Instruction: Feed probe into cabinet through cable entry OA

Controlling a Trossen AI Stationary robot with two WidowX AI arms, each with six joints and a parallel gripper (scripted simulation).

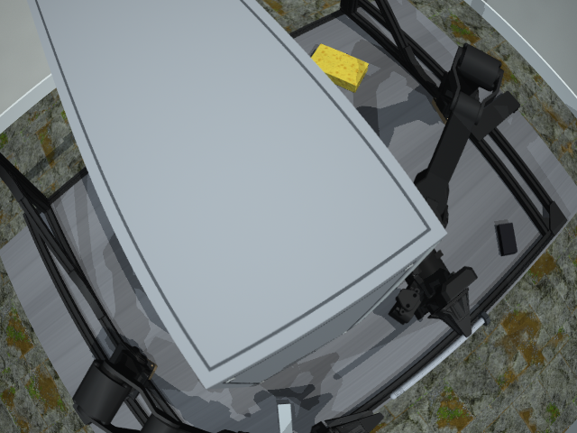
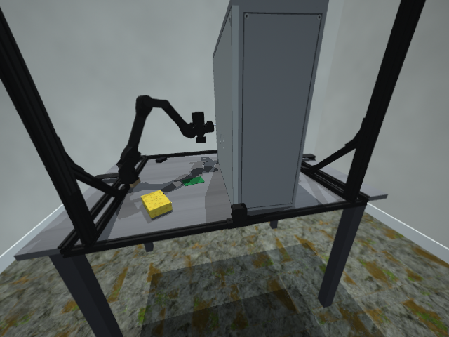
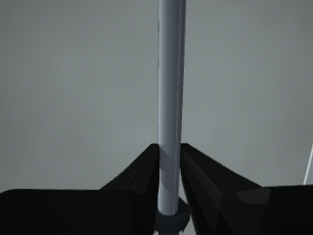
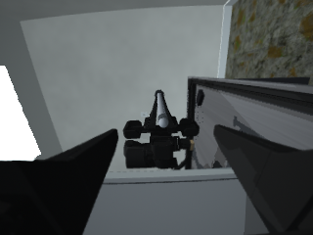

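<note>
Right now the probe is 6 cm to the right of my left hand and 3 cm ahead of it.
</note>
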